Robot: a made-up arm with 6 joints. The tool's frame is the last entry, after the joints.
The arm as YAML. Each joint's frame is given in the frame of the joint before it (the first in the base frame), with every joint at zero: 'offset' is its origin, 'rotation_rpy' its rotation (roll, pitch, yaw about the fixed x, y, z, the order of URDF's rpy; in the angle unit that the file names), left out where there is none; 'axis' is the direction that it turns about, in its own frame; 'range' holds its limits. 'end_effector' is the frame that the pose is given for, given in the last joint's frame.
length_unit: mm
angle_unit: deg
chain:
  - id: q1
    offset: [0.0, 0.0, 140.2]
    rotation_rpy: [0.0, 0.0, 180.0]
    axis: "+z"
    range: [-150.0, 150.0]
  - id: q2
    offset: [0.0, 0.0, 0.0]
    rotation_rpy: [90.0, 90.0, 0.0]
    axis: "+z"
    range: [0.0, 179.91]
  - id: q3
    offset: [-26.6, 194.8, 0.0]
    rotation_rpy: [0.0, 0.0, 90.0]
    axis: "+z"
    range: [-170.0, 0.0]
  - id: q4
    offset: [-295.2, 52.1, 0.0]
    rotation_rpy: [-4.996, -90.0, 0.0]
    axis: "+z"
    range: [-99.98, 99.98]
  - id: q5
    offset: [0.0, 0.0, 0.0]
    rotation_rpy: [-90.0, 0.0, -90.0]
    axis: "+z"
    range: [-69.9, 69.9]
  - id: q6
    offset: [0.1, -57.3, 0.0]
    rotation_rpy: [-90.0, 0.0, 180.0]
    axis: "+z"
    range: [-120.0, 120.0]
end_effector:
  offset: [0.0, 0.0, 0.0]
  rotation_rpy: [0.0, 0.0, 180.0]
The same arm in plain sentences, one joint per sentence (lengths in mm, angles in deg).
The arm has six revolute joints in a row. What follows holds with every joint at zero, and every direction is one of the base frame's.
The first joint sits 140.2 mm along +z from the base frame's origin and turns about +z, from -150.00 to 150.00 deg.
The second joint sits at the same point as the first joint and turns about +y, from 0.00 to 179.91 deg.
The third joint sits 194.8 mm along -x and 26.6 mm along +z from the second joint and turns about +y, from -170.00 to 0.00 deg.
The fourth joint sits 295.2 mm along +x and 52.1 mm along +z from the third joint and turns about the direction (0.9962, 0, 0.0871), from -99.98 to 99.98 deg.
The fifth joint sits at the same point as the fourth joint and turns about +y, from -69.90 to 69.90 deg.
The sixth joint sits 57.1 mm along +x and 4.9 mm along +z from the fifth joint and turns about the direction (0.9962, 0, 0.0871), from -120.00 to 120.00 deg.
The tool frame, which is the frame that the pose is given for, sits at the same point as the sixth joint; its axes are the base frame's turned by roll 0.00, pitch 85.00 and yaw 0.00 deg (as in URDF: about the fixed x, then y, then z).

